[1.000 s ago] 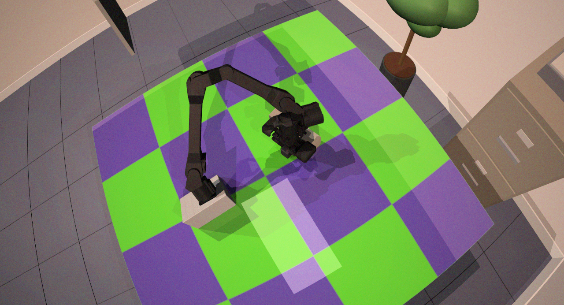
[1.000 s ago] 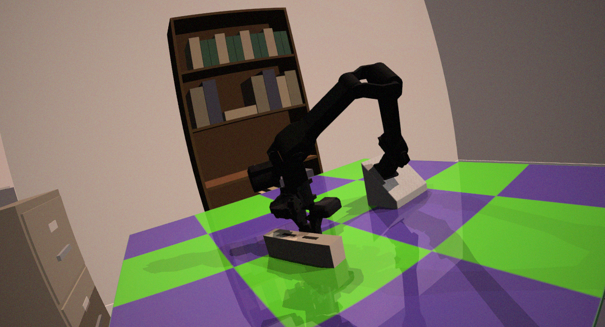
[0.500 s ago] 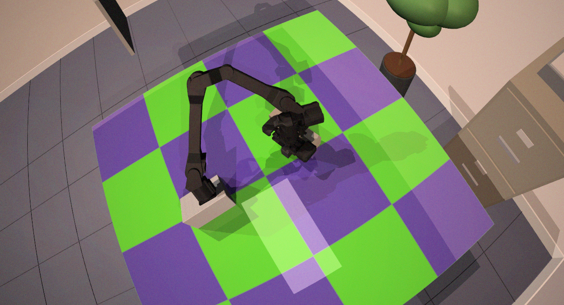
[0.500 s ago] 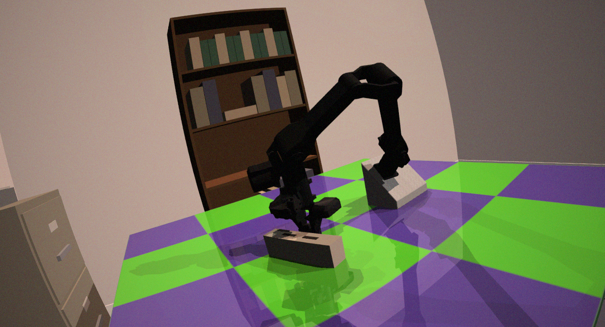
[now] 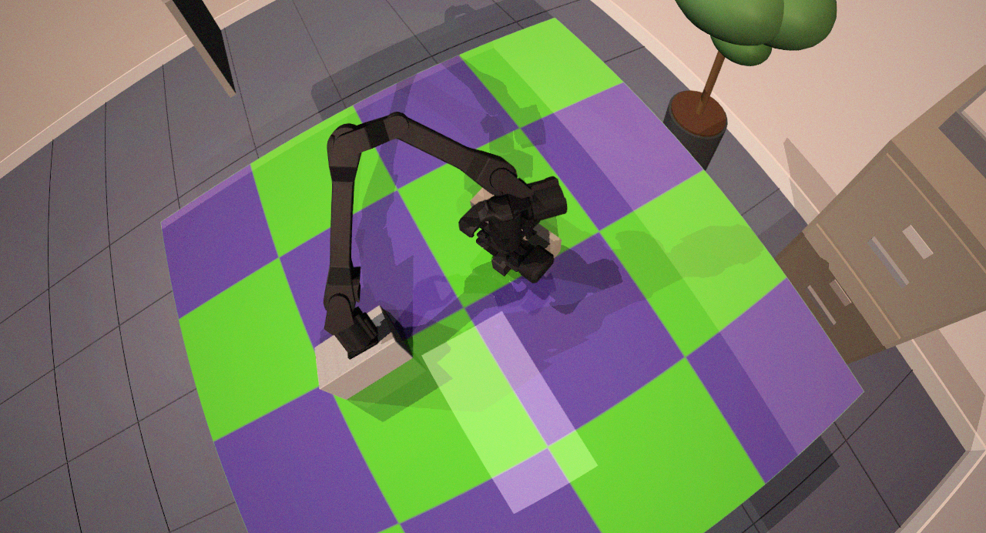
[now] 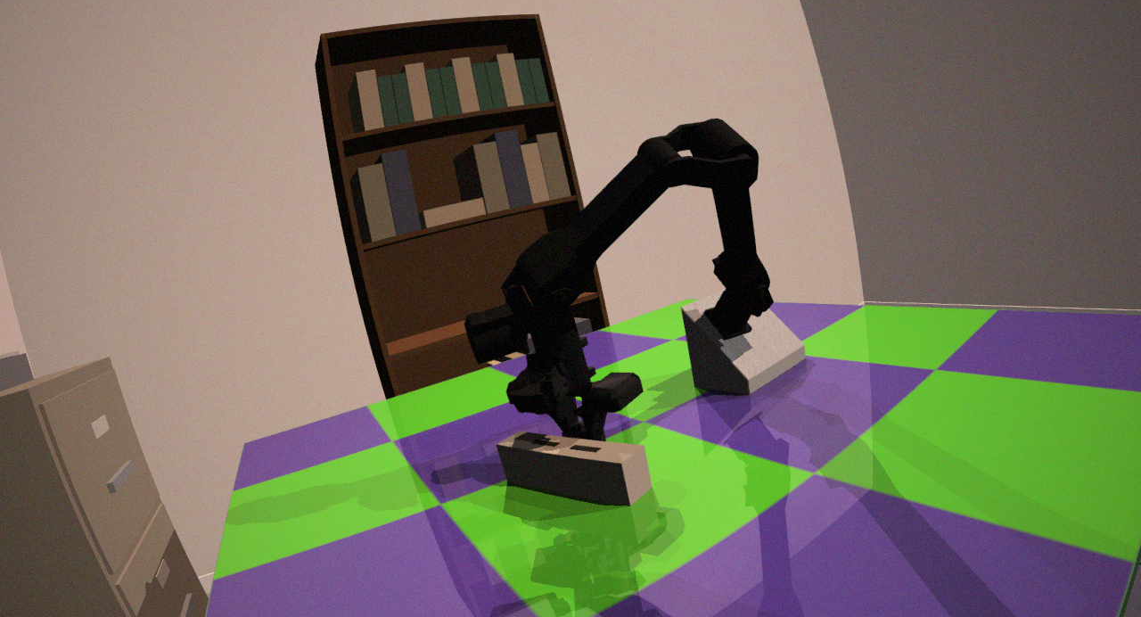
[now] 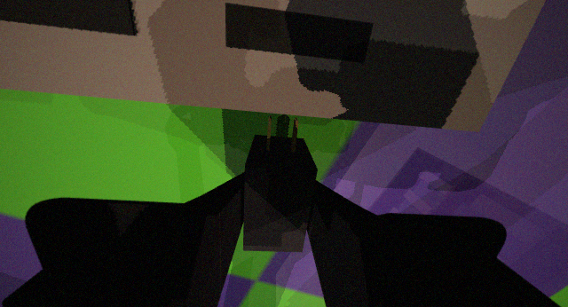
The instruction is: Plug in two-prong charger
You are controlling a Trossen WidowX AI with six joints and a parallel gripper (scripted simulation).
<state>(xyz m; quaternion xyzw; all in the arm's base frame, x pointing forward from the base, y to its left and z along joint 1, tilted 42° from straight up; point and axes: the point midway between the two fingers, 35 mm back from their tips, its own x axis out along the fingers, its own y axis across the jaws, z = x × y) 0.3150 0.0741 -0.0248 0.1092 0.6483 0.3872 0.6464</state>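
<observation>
The two-prong charger lies 20 mm ahead of my gripper tip, 10 mm to the left of it and 10 mm above it.
</observation>
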